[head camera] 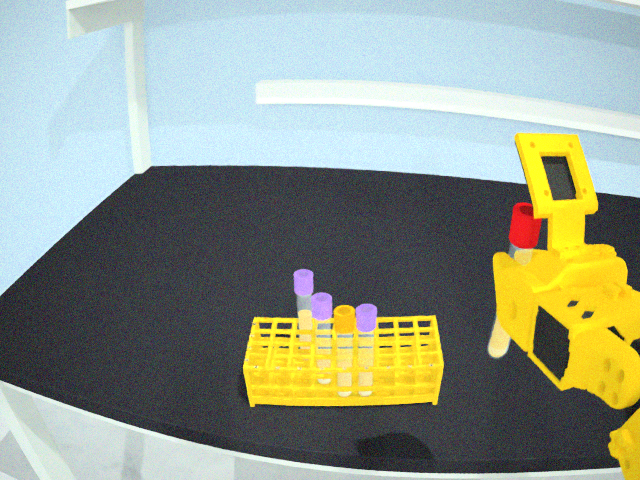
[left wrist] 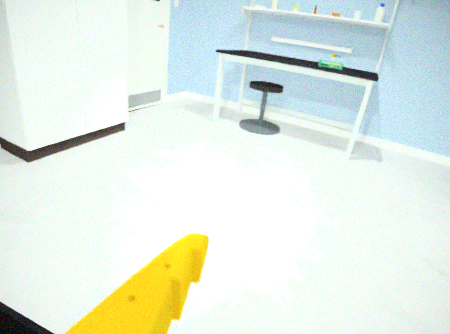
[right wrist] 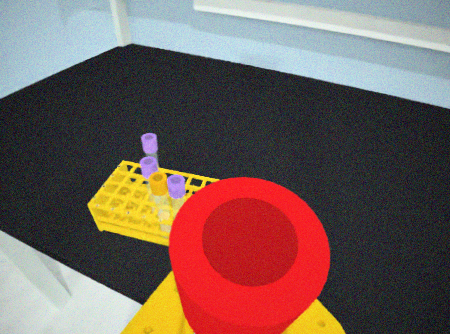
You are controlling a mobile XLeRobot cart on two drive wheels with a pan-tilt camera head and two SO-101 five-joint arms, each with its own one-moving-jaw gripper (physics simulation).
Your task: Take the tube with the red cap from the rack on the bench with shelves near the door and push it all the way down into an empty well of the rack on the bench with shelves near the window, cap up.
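Places are measured from the left arm's base along level axes (x back, y right, z up), in metres.
Where they show: left end effector, tool point: (left wrist: 205, 253); right end effector, tool point: (head camera: 502, 259) (right wrist: 209, 267).
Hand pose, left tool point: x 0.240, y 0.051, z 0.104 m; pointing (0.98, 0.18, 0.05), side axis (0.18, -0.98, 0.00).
Observation:
Things, the pixels of their top centre, and the offset from my left tool point. Level surfaces: height alone.
- tube with the red cap, middle of its top: (right wrist: 246, 199) (head camera: 524, 205) dz +0.178, dx -0.559, dy +0.201 m
- yellow rack, middle of its top: (head camera: 345, 342) (right wrist: 173, 194) dz -0.060, dx -0.754, dy +0.094 m
- orange-capped tube, middle of its top: (head camera: 344, 310) (right wrist: 157, 177) dz +0.002, dx -0.722, dy +0.095 m
- rear purple-capped tube, middle of its top: (head camera: 302, 274) (right wrist: 148, 137) dz +0.002, dx -0.787, dy +0.052 m
- black bench top, its level: dz -0.117 m
The tube with the red cap (head camera: 524, 225) (right wrist: 250, 305) is cap up and slightly tilted, above the bench and to the right of the yellow rack (head camera: 289, 401) (right wrist: 131, 235) in the head view. My right gripper (head camera: 509, 289) is shut on this tube below its cap; the cap hides the jaw tips in the right wrist view. The yellow rack holds three purple-capped tubes and an orange-capped tube (head camera: 344, 320) (right wrist: 158, 184); the rear purple-capped tube (head camera: 303, 282) (right wrist: 149, 143) rises highest. Empty wells show at both sides. My left gripper is fully open, with one notched jaw in the left wrist view.
The yellow rack stands on the black bench top (head camera: 180, 248) (right wrist: 300, 115), near its front edge. A white shelf post (head camera: 136, 103) rises at the back left. The left wrist view shows another bench with a green rack (left wrist: 325, 66), a stool (left wrist: 266, 87) and a white cabinet (left wrist: 60, 75).

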